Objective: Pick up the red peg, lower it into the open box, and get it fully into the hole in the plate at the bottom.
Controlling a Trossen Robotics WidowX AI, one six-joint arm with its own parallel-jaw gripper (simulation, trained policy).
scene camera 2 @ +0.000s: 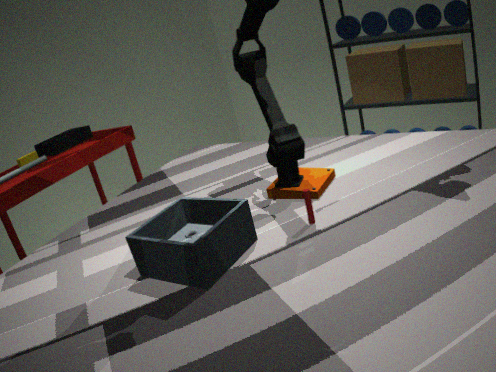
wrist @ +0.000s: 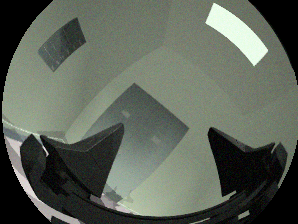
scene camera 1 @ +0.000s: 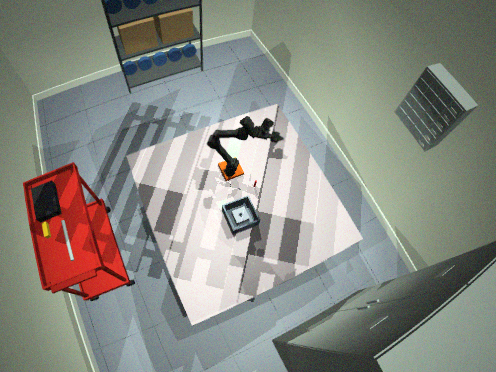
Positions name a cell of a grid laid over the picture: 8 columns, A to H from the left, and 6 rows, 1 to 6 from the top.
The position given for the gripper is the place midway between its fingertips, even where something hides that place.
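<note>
The gripper (wrist: E4) is visible, and so is a dark box (scene camera 2: D5). The dark box (scene camera 1: D4) can be seen again there, while in the wrist view the dark box is out of frame.
</note>
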